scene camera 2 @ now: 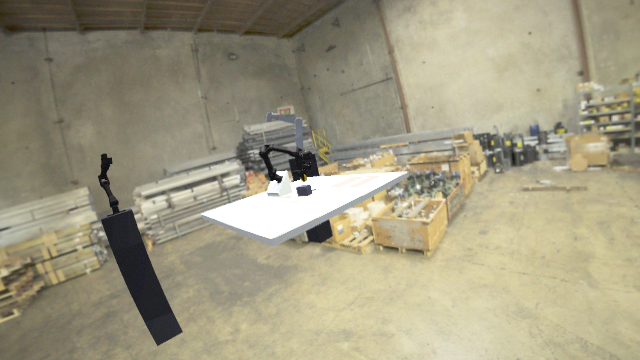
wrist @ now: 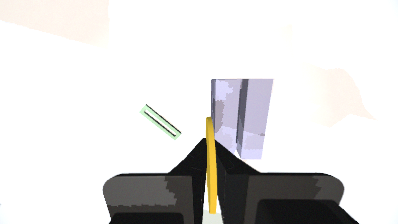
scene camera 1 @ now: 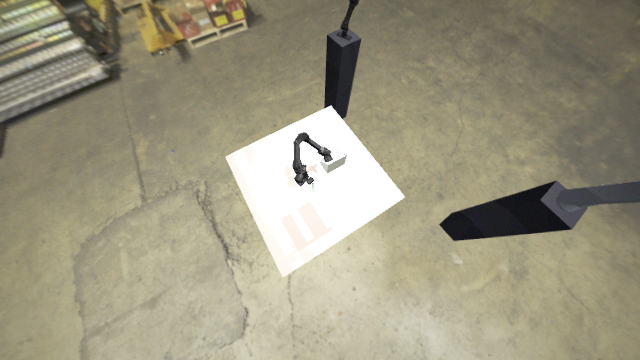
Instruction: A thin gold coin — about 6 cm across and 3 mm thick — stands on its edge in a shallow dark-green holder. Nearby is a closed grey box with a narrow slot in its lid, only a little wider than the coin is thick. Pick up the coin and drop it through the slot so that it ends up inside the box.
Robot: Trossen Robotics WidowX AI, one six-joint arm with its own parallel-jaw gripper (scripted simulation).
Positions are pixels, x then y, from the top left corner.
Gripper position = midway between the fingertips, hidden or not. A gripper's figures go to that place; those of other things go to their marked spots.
My gripper [wrist: 207,142]: 0.11 m from the lens. A gold coin [wrist: 211,172] is 0.07 m from the lens.
